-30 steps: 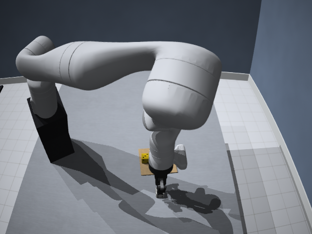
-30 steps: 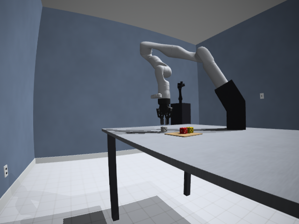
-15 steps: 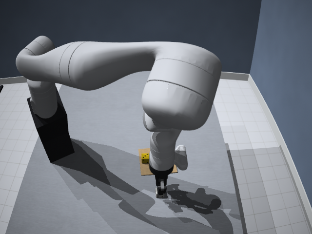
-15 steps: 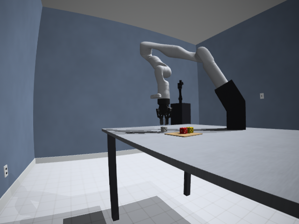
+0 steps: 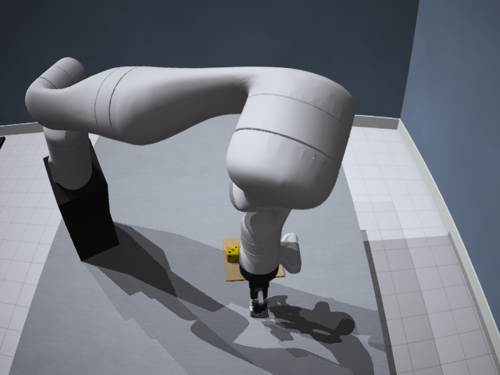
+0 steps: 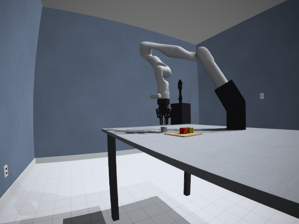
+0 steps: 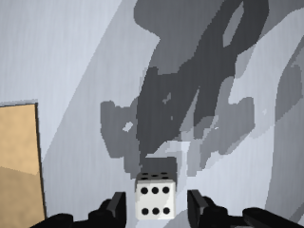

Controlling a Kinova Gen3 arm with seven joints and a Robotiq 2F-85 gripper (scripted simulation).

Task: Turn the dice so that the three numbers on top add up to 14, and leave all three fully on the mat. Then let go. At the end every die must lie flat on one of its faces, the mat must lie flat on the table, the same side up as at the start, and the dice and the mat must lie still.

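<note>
Right now my hand is 4 cm above the white die. The rest, counted from my hand: tan mat: 3 cm ahead, 17 cm to the left, 5 cm below; red die: 3 cm ahead, 17 cm to the left, 4 cm below; yellow die: 2 cm behind, 17 cm to the left, 4 cm below.
</note>
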